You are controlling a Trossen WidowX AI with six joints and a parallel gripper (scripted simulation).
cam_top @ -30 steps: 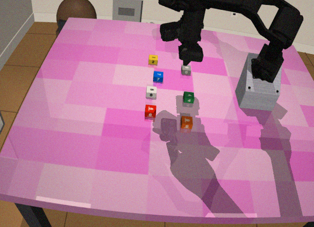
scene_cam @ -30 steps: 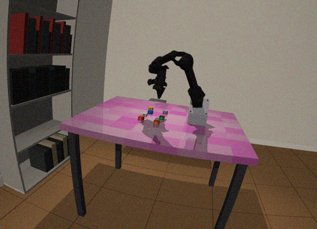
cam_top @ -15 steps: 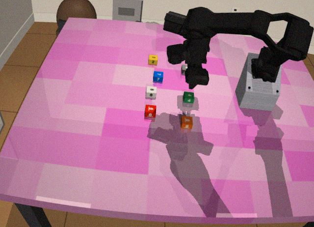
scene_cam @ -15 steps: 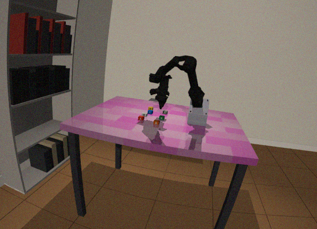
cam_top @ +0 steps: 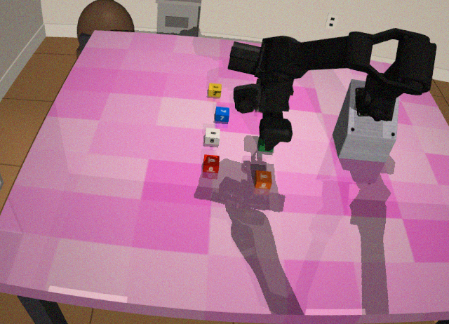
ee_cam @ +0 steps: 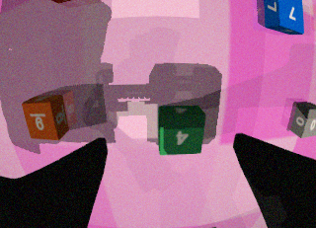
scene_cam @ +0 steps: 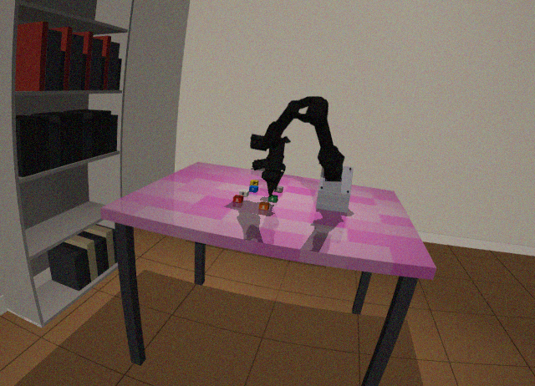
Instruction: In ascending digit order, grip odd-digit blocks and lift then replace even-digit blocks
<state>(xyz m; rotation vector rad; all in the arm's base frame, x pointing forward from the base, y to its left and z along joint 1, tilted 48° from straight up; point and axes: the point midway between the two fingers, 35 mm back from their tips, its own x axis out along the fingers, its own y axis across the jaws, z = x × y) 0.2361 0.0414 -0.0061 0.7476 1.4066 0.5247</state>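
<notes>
The green block is 3 cm below my gripper tip, 1 cm to the right of it and 1 cm behind it. The rest, counted from my gripper tip: orange block: 10 cm to the left, 3 cm below, 2 cm ahead; then red block: 12 cm ahead, 6 cm to the left, 3 cm below; then white block: 11 cm ahead, 3 cm to the right, 3 cm below.
</notes>
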